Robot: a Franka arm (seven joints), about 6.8 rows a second.
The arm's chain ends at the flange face. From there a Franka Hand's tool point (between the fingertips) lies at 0.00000 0.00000 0.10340 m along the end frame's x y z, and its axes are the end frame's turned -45 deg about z.
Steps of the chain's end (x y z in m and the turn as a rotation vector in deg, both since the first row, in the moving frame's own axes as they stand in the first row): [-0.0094, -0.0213, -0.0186, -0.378, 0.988, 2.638]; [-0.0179, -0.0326, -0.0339, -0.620, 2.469, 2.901]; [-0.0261, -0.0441, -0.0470, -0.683, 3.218, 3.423]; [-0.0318, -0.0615, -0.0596, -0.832, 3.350, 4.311]
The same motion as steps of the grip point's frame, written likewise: [0.0092, -0.0199, -0.0186, -0.966, 0.431, 2.638]; [0.0127, -0.0317, -0.0340, -2.184, 1.307, 2.901]; [0.0158, -0.0446, -0.0472, -2.758, 1.793, 3.423]; [0.0240, -0.0605, -0.0598, -2.957, 1.780, 4.311]
